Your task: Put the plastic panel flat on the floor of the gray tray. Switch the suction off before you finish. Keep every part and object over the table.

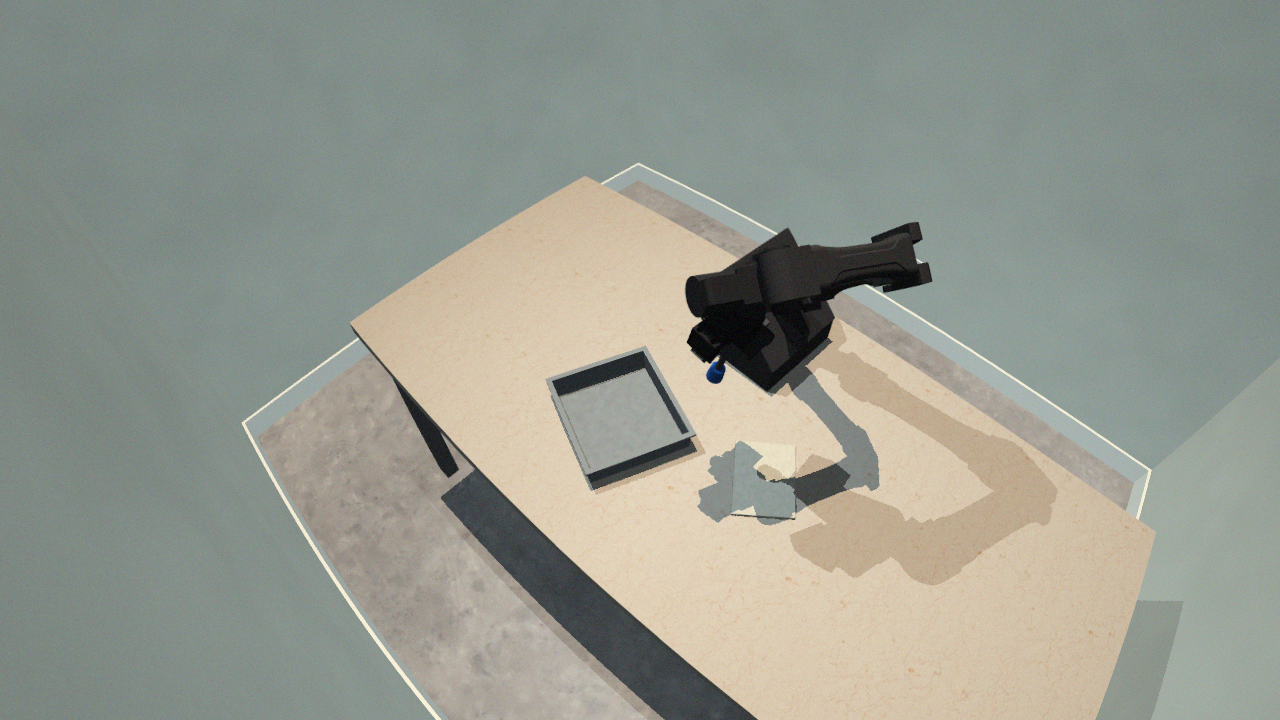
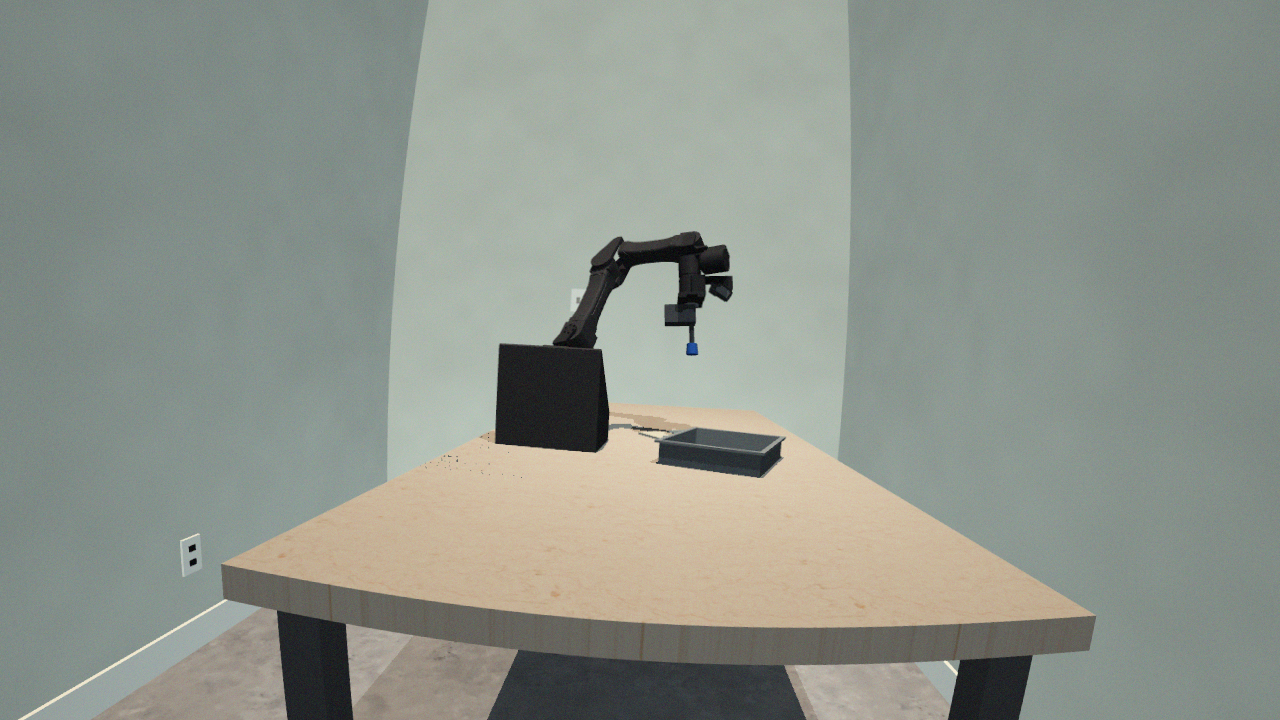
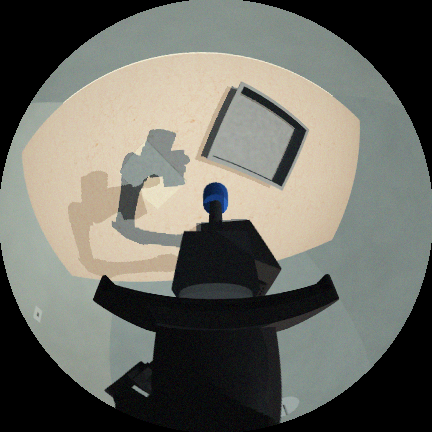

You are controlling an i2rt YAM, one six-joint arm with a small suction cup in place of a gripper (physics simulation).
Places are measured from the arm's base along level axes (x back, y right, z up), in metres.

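Pixels of known places: hand at its tool point: (image 1: 714, 376) (image 2: 692, 354) (image 3: 215, 192); arm's base at its link origin: (image 2: 560, 378).
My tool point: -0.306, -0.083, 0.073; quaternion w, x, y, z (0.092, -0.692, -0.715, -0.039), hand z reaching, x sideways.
Ahead of a thing's pixels: the offset from my tool point to its top centre, as dx, dy, dz. Level surfaces: height alone.
The plastic panel {+0.027, -0.136, -0.220} (image 1: 780, 454) (image 2: 655, 434) (image 3: 158, 196) is a thin, pale square lying flat on the table beside the gray tray. The arm's shadow covers much of it. The gray tray {-0.078, +0.167, -0.176} (image 1: 623, 416) (image 2: 711, 455) (image 3: 256, 136) is a square, low-walled box standing on the table, and its floor is bare. My gripper (image 1: 715, 371) (image 2: 691, 349) (image 3: 215, 197), a small blue suction cup, points down and holds nothing. It hangs high above the table, apart from both the panel and the tray.
The black arm base (image 1: 776, 353) (image 2: 550, 396) stands on the table {dz -0.226} (image 1: 501, 295) (image 2: 626, 546) (image 3: 120, 100) near one long edge. The tray's walls rise on all sides. Shadows of the arm lie across the tabletop around the panel.
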